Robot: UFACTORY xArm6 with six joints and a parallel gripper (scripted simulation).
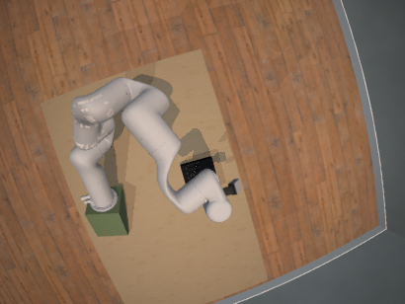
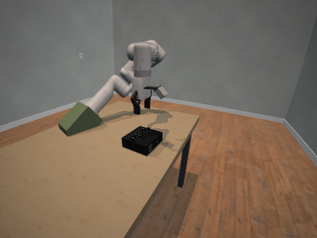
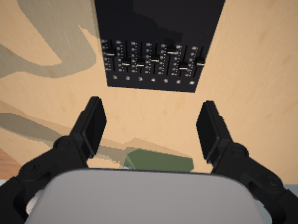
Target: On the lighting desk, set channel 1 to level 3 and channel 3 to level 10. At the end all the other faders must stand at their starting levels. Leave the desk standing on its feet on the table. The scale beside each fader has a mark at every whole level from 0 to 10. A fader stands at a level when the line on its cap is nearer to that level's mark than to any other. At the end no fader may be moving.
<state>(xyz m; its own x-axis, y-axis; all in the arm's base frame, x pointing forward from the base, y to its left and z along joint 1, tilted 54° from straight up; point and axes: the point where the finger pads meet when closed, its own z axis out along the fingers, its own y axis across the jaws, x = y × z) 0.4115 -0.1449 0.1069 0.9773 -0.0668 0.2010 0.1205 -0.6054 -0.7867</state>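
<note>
My hand is 10 mm past the channel 1 cap, 60 mm to the right of it and 130 mm above it. The rest, counted from my hand: channel 2 fader cap (20 mm behind, 40 mm to the left, 130 mm below); channel 3 cap (20 mm behind, 20 mm to the left, 130 mm below).
</note>
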